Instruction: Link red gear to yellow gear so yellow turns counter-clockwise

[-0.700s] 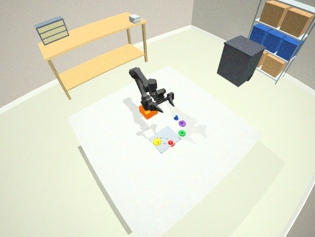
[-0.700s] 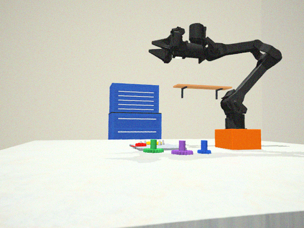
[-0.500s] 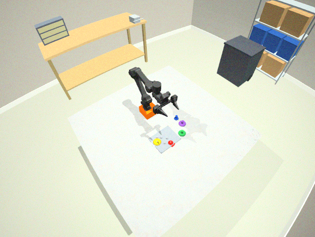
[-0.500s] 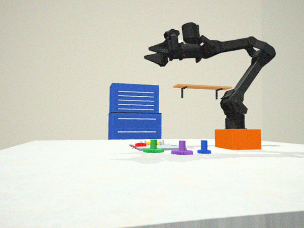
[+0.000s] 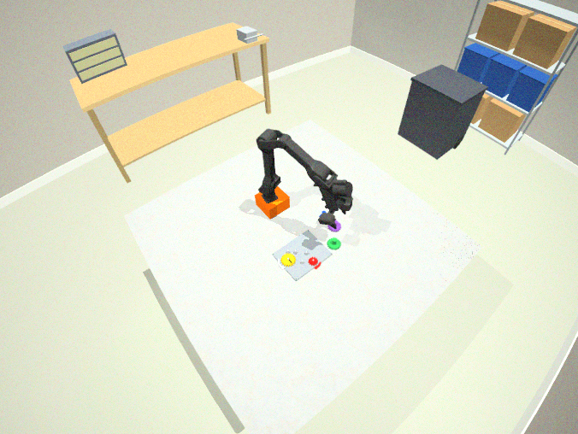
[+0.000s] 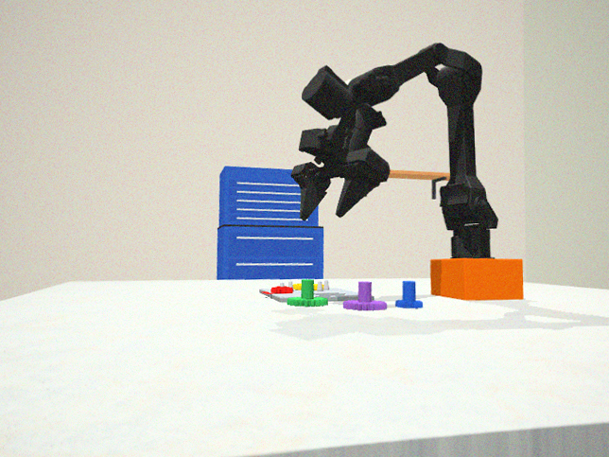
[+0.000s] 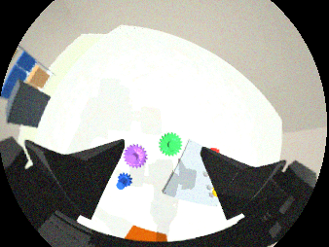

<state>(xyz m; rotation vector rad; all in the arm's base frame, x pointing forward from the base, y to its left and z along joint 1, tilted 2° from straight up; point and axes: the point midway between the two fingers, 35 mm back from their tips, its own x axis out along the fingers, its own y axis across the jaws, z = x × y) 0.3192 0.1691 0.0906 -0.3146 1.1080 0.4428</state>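
My gripper tip is now 12 cm above the large purple gear, 7 cm past it and 3 cm to the right of it. From my gripper tip the other things lie so: red gear 16 cm to the right, 12 cm below, 5 cm ahead; then green gear 12 cm below, 3 cm to the right, 1 cm ahead; then small blue gear 14 cm behind, 12 cm below, 2 cm to the left.
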